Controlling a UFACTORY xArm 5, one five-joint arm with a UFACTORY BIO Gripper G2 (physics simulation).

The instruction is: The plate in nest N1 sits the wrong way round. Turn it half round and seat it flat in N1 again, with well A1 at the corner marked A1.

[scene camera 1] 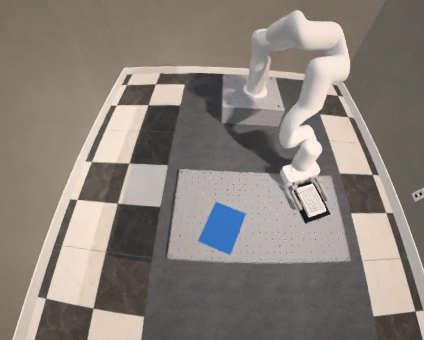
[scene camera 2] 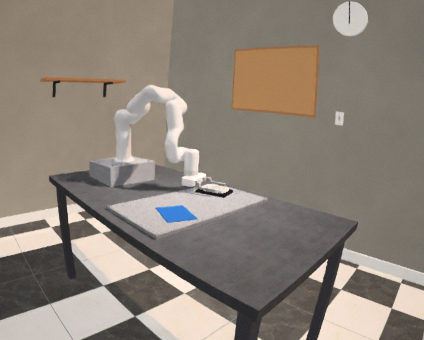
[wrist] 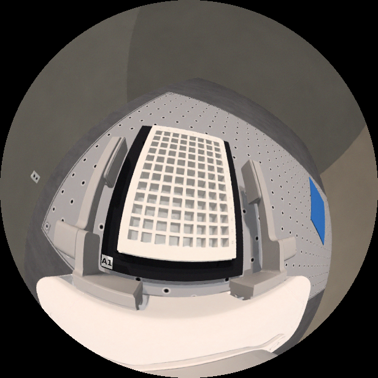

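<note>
The white plate lies in the black nest, wells up. A label reading A1 marks the nest's near left corner in the wrist view. Faint marks along the plate's right rim there are too small to read. My gripper is open, one finger beyond each long side of the plate. In the wrist view there is a gap between each finger and the plate. The finger pads' height against the plate's rim is hard to tell.
The nest stands on a grey perforated board. A flat blue rectangle lies on the same board, well away from the nest. The arm's grey base block stands behind the board.
</note>
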